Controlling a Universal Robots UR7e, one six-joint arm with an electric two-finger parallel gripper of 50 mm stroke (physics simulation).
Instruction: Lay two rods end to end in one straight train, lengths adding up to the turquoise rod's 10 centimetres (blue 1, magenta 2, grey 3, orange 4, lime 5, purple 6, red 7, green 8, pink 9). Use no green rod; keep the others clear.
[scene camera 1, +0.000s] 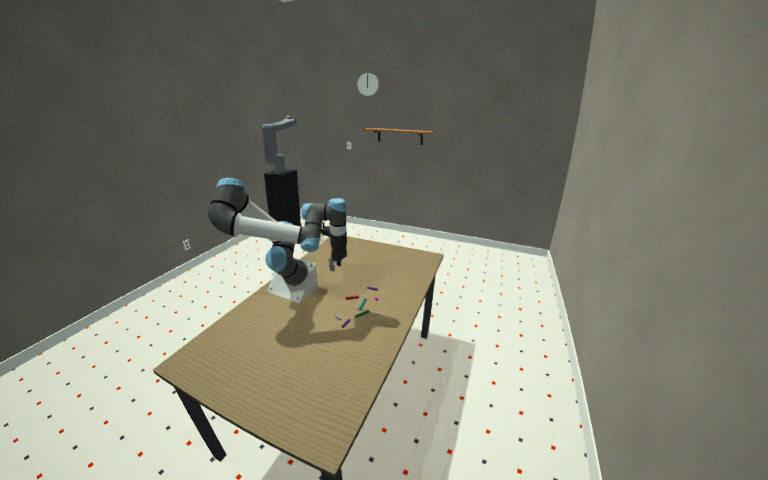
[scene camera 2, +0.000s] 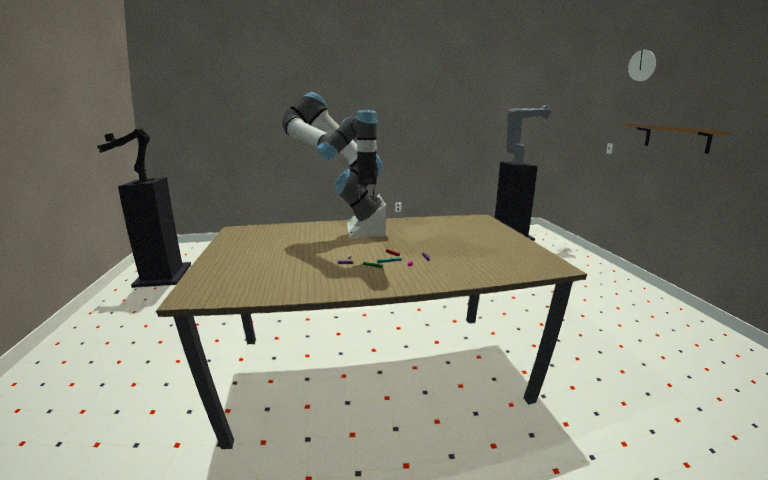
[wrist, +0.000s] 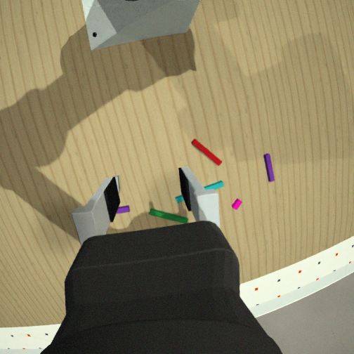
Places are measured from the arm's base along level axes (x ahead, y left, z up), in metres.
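Pixels of known places: gripper, fingertip midpoint: (scene camera 1: 335, 268) (scene camera 2: 367, 198); arm's base, link origin: (scene camera 1: 295, 272) (scene camera 2: 370, 210).
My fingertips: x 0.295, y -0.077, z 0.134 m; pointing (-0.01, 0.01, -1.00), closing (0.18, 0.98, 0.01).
Observation:
Ahead of a thing's pixels: the offset from my fingertips to its middle. Level surfaces: height alone.
My gripper (scene camera 1: 335, 264) (scene camera 2: 367, 191) (wrist: 148, 185) is open and empty, high above the table. A red rod {dx +0.038, dy +0.101, dz -0.232 m} (scene camera 1: 352, 297) (scene camera 2: 392, 252) (wrist: 206, 152) lies slanted near the turquoise rod {dx +0.111, dy +0.067, dz -0.232 m} (scene camera 1: 362, 304) (scene camera 2: 389, 260) (wrist: 215, 185), which the right finger partly covers in the wrist view. A magenta rod {dx +0.165, dy +0.136, dz -0.232 m} (scene camera 1: 376, 298) (scene camera 2: 410, 263) (wrist: 237, 204) and a purple rod {dx +0.110, dy +0.224, dz -0.232 m} (scene camera 1: 372, 288) (scene camera 2: 425, 256) (wrist: 269, 167) lie apart to the right there. A second purple rod {dx +0.093, dy -0.107, dz -0.232 m} (scene camera 1: 346, 323) (scene camera 2: 345, 262) (wrist: 123, 209) lies near a small grey rod {dx +0.042, dy -0.083, dz -0.232 m} (scene camera 1: 338, 318) (scene camera 2: 349, 257), largely hidden by the left finger in the wrist view.
A green rod {dx +0.141, dy -0.008, dz -0.232 m} (scene camera 1: 362, 313) (scene camera 2: 372, 264) (wrist: 168, 216) lies between the turquoise rod and the second purple rod, apart from both. The white robot base (scene camera 2: 367, 227) (wrist: 145, 25) stands at the table's {dz -0.237 m} (scene camera 1: 254, 362) (scene camera 2: 254, 283) back edge. The arm's shadow crosses the table.

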